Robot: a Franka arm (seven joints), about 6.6 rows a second.
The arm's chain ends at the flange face. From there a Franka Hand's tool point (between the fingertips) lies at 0.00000 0.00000 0.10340 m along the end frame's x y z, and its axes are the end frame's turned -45 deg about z.
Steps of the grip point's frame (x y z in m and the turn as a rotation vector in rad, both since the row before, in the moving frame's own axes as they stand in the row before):
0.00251 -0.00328 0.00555 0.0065 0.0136 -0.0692
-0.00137 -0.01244 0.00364 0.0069 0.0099 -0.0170
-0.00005 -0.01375 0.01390 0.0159 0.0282 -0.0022
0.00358 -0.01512 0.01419 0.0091 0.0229 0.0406
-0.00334 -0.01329 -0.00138 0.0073 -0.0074 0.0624
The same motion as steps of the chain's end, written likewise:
-0.00101 -0.00261 0.00556 0.0142 0.0050 -0.0692
-0.00997 -0.00660 0.00365 0.0119 0.0021 -0.0170
-0.01065 -0.00646 0.01395 0.0312 0.0087 -0.0022
-0.00922 -0.01090 0.01422 0.0226 0.0098 0.0406
-0.01068 -0.00701 -0.00137 -0.0001 -0.0104 0.0624

